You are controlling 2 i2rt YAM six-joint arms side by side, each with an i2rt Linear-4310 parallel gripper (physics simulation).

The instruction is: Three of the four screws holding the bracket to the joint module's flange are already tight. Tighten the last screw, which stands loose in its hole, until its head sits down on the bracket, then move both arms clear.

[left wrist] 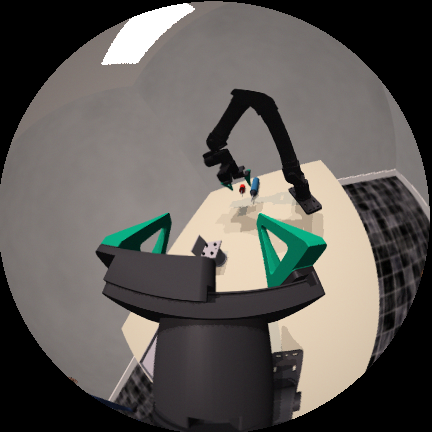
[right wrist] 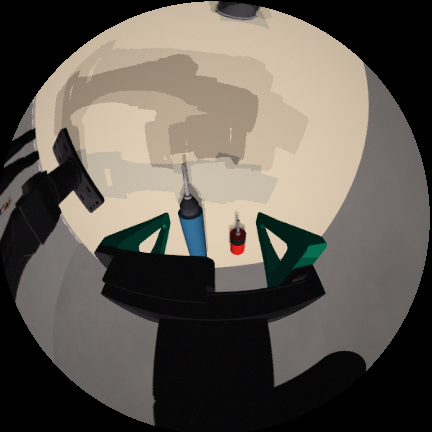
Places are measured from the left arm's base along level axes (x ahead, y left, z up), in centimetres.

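Where they show: left gripper, fingertip midpoint: (left wrist: 213,217); right gripper, fingertip midpoint: (left wrist: 241,187) (right wrist: 212,216); right arm's base, link origin: (left wrist: 303,197) (right wrist: 74,170).
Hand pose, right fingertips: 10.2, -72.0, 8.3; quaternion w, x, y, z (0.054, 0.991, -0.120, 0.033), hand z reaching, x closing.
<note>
After its pixels a point has its place, as x, y, z.
The bracket (left wrist: 213,247) @[20.5, -40.2, 6.5] is a pale plate with dark screw spots and an upright flap, on top of the dark round joint module (left wrist: 221,258) @[19.6, -38.4, 2.1] (right wrist: 237,11). Which screw stands loose is too small to tell. A blue screwdriver (left wrist: 254,186) @[4.3, -77.6, 3.7] (right wrist: 193,231) @[5.8, -77.9, 4.1] and a short red screwdriver (left wrist: 242,189) @[12.3, -83.7, 2.1] (right wrist: 237,242) @[12.7, -84.6, 3.4] lie on the table. My left gripper (left wrist: 213,217) @[4.6, -25.3, 26.3] is open and empty, up above the table, with the bracket beyond its fingers. My right gripper (right wrist: 212,216) @[10.2, -72.0, 8.3] (left wrist: 241,187) @[10.2, -72.0, 8.3] is open and empty, above the two screwdrivers, which show between its fingertips.
The light table (left wrist: 340,260) @[-15.8, -28.2, 0.0] (right wrist: 330,100) @[36.6, -58.2, 0.0] carries the right arm's base plate (left wrist: 311,202) @[-16.3, -52.6, 1.0] at its far edge. Another base plate (right wrist: 79,170) @[-11.7, -59.6, 1.2] shows at the left in the right wrist view. The left arm's base (left wrist: 289,367) @[-1.1, -5.8, 1.0] is at the bottom of the left wrist view.
</note>
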